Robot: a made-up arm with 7 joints.
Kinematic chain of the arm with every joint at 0, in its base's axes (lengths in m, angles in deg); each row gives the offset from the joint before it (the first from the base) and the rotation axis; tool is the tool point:
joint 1: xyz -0.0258 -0.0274 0.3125 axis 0 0.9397 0.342
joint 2: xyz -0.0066 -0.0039 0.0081 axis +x
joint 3: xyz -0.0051 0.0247 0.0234 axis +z
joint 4: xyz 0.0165 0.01 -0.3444 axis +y
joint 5: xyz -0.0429 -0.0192 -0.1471 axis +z
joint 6: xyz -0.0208 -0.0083 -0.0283 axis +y
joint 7: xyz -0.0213 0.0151 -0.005 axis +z
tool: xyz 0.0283 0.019 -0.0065
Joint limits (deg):
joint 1: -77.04..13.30
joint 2: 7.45..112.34
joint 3: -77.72..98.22
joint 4: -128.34..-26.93
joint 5: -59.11..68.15
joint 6: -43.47..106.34
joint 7: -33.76..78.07
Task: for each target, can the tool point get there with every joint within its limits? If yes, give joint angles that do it. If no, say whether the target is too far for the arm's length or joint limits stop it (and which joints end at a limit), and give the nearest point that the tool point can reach.
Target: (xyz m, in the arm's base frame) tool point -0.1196 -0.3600 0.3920
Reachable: no: joint limits stop it (at a limit: joint 1, joint 2, joint 4, joint 5, joint 6, joint 7) | nearest point 0.1564 -0.2278 0.2852 | short by 0.324 m
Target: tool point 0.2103 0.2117 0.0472
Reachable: yes | joints -21.75 58.05 -56.20 -87.82 52.84 -9.25 4.04
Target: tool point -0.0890 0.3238 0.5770
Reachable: yes | joints -19.01 96.68 80.93 -84.63 -39.17 3.09 31.27
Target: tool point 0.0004 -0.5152 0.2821
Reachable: no: joint limits stop it (at a limit: joint 1, joint 2, joint 4, joint 5, joint 6, joint 7) | nearest point 0.1883 -0.2723 0.2367 | short by 0.310 m
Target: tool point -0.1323 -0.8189 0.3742
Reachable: no: too far | nearest point 0.1934 -0.2723 0.2540 | short by 0.648 m
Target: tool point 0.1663 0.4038 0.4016
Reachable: yes | joints -31.05 85.64 -6.51 -54.44 -22.81 -15.14 8.05
